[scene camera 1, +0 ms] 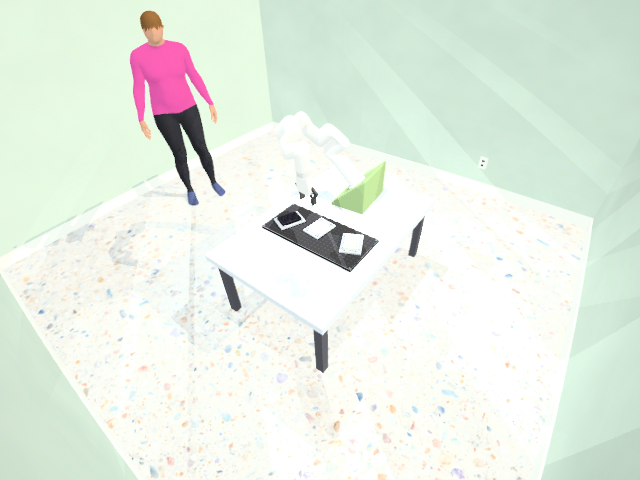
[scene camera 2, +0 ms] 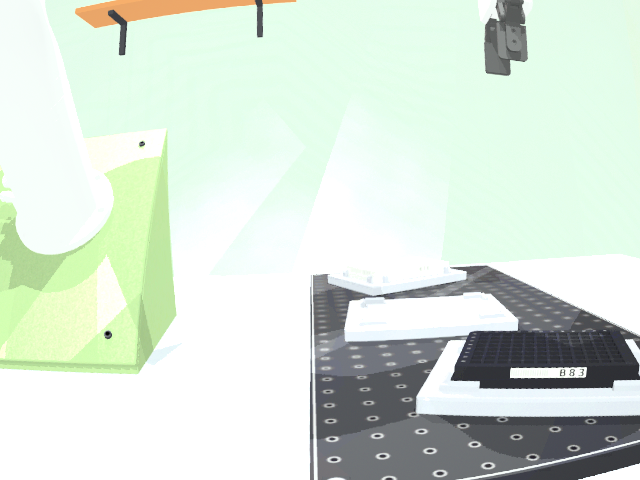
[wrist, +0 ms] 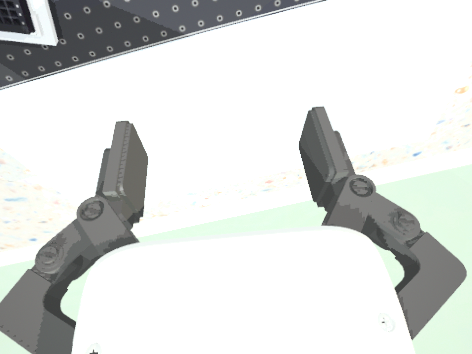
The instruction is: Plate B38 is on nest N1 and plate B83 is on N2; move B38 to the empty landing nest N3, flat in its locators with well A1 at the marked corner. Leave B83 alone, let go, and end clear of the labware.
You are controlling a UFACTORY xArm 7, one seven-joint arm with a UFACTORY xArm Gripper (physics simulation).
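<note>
Black plate B83 (scene camera 1: 288, 218) (scene camera 2: 547, 349) (wrist: 13, 16) sits on its white nest (scene camera 1: 293, 225) (scene camera 2: 439, 400) (wrist: 48, 31), its label readable in scene camera 2. The middle nest (scene camera 1: 319, 227) (scene camera 2: 429, 312) is bare, with low locators at its corners. On the far nest (scene camera 1: 351, 243) (scene camera 2: 377, 287) a pale, washed-out shape (scene camera 2: 397, 269) shows, seemingly plate B38; its label and well A1 cannot be made out. My gripper (scene camera 1: 307, 199) (scene camera 2: 499, 64) (wrist: 222, 132) is open and empty, high up and off the board's edge, apart from all labware.
The black perforated board (scene camera 1: 316, 244) (scene camera 2: 356, 374) (wrist: 150, 30) carries the nests on a white table (scene camera 1: 289, 279). A green wedge (scene camera 1: 373, 192) (scene camera 2: 155, 258) stands beside the arm's base. An orange shelf (scene camera 2: 186, 7) is on the wall. A person (scene camera 1: 170, 77) stands behind the table.
</note>
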